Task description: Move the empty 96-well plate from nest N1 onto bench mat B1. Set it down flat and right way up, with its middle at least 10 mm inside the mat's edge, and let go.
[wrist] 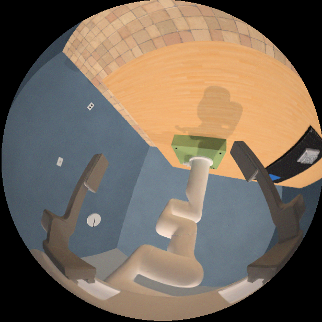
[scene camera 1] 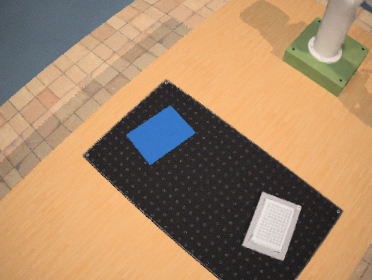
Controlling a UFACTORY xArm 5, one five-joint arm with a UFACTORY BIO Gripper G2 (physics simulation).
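The white 96-well plate sits in the light grey nest N1, near the right end of the black board. In the wrist view, the plate shows small at the far right. The blue bench mat B1 lies flat at the other end of the board, with nothing on it; a corner of the mat shows beside the right finger in the wrist view. My gripper is wide open and empty, away from the plate and mat. It does not show in the scene view.
The black perforated board lies on the wooden table. The arm's green base stands at the upper right in the scene view. The arm's own links show low in the wrist view.
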